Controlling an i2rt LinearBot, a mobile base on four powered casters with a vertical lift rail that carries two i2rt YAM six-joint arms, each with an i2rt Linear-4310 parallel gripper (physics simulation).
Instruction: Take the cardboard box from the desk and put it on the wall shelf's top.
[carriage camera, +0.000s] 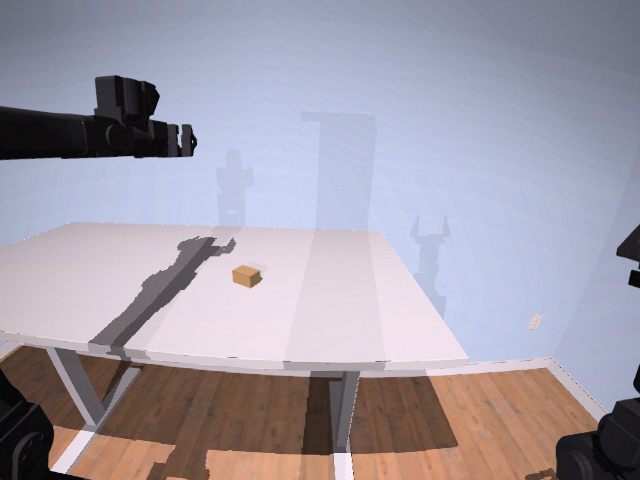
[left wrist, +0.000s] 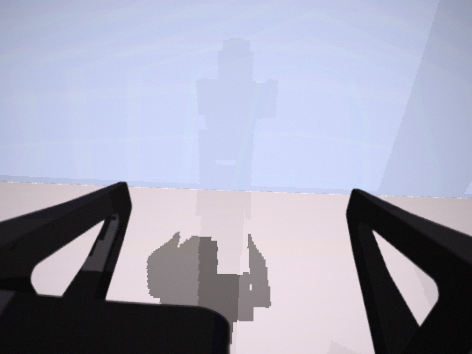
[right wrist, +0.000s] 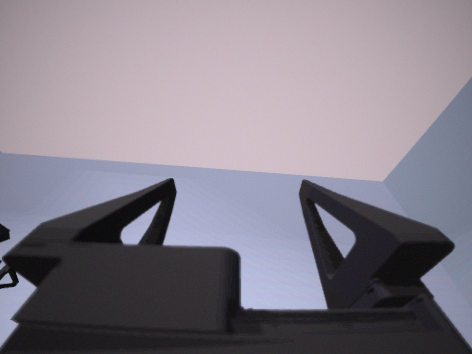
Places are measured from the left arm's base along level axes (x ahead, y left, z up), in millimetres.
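Pixels of known places: left gripper, fingertip midpoint: (carriage camera: 177, 142) (left wrist: 238, 197) (right wrist: 1, 282); right gripper, fingertip midpoint: (right wrist: 237, 185).
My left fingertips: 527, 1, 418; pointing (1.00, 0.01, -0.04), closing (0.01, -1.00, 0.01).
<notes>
Ahead of a thing's pixels: the offset from my left fingertips to its top centre, as dx, dy, dz. "*": to the spot under its first point. Level surfaces: height alone.
The cardboard box @(-11, -158, -326) (carriage camera: 246, 276), small and brown, sits on the white desk @(dz -361) (carriage camera: 248, 325) (left wrist: 305, 240) near the middle of the carriage view. My left gripper (carriage camera: 189, 140) (left wrist: 238, 197) is open and empty. It is held level high above the desk, up and left of the box in the carriage view, touching nothing. The box does not show in the left wrist view. My right gripper (right wrist: 237, 185) is open and empty, tilted up towards the wall and ceiling. Dark parts of the right arm show at the carriage view's right edge. The wall shelf does not show in these views.
A pale blue wall (carriage camera: 465, 155) (left wrist: 325, 100) stands behind the desk, with a white outlet @(+515, -1713, -854) (carriage camera: 535, 321) low at the right. Shadows of the arms fall across desk and wall. Grey desk legs @(* +61, -496, -988) (carriage camera: 347, 408) stand on the wooden floor @(dz -1311) (carriage camera: 248, 403). A side wall (right wrist: 450, 160) rises at the right.
</notes>
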